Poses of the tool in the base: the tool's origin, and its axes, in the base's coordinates. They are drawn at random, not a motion.
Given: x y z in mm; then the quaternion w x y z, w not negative.
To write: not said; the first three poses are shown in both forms.
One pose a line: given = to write
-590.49 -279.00 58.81 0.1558 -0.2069 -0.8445 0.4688 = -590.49 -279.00 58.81 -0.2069 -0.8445 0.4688 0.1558
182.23 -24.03 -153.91 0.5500 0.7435 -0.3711 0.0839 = 182.23 -24.03 -153.91 0.7435 -0.3711 0.0839 0.5500
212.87 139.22 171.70 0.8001 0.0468 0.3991 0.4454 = 212.87 139.22 171.70 0.0468 0.3991 0.4454 0.8001
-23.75 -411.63 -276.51 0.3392 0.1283 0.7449 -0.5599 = -23.75 -411.63 -276.51 0.1283 0.7449 -0.5599 0.3392
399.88 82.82 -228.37 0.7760 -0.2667 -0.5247 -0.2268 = 399.88 82.82 -228.37 -0.2667 -0.5247 -0.2268 0.7760
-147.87 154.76 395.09 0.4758 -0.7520 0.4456 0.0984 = -147.87 154.76 395.09 -0.7520 0.4456 0.0984 0.4758
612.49 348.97 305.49 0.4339 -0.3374 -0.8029 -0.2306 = 612.49 348.97 305.49 -0.3374 -0.8029 -0.2306 0.4339
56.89 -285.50 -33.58 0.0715 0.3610 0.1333 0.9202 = 56.89 -285.50 -33.58 0.3610 0.1333 0.9202 0.0715
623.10 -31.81 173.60 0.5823 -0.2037 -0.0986 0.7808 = 623.10 -31.81 173.60 -0.2037 -0.0986 0.7808 0.5823
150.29 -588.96 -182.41 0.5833 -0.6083 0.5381 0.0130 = 150.29 -588.96 -182.41 -0.6083 0.5381 0.0130 0.5833
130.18 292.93 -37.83 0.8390 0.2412 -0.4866 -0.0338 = 130.18 292.93 -37.83 0.2412 -0.4866 -0.0338 0.8390
